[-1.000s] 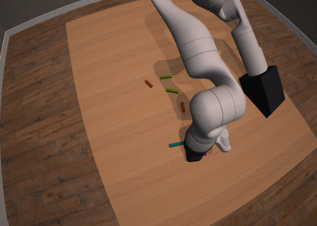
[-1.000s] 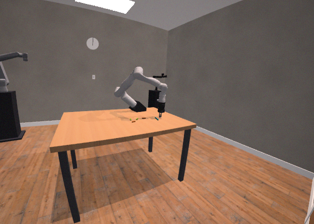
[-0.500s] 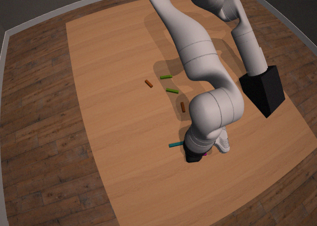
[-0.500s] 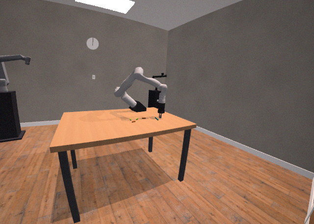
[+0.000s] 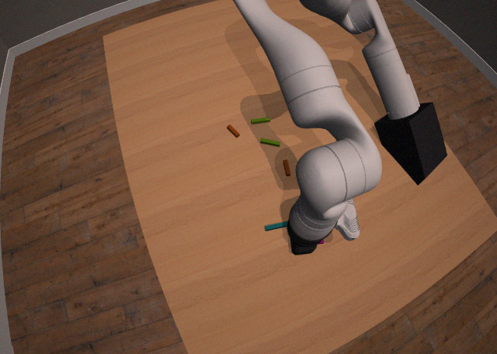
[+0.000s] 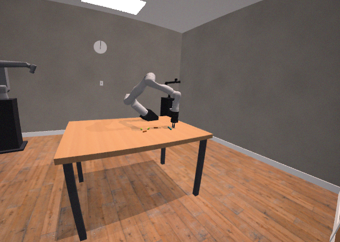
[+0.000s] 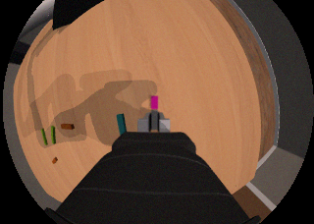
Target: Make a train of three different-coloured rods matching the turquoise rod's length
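Now: hand 10 mm above the grey rod. The rest, counted from my hand: turquoise rod: 60 mm to the right, 10 mm below, 10 mm ahead; then magenta rod: 20 mm behind, 10 mm to the left, 10 mm below.
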